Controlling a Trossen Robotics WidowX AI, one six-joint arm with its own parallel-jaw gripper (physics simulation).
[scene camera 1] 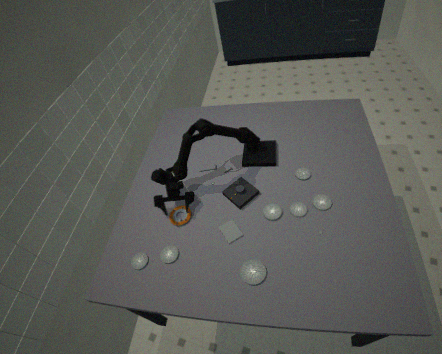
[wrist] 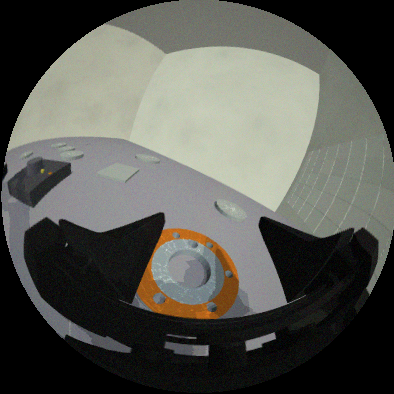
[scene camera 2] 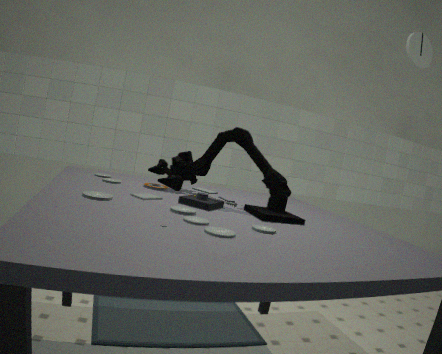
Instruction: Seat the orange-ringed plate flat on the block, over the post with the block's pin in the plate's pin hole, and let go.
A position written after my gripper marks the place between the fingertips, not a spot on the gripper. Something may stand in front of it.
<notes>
My gripper (scene camera 2: 152, 174) is open and holds nothing. Also in view: an orange-ringed plate (wrist: 220, 288). I also see a dark block (wrist: 30, 189).
My gripper shows as well in the wrist view (wrist: 213, 219).
</notes>
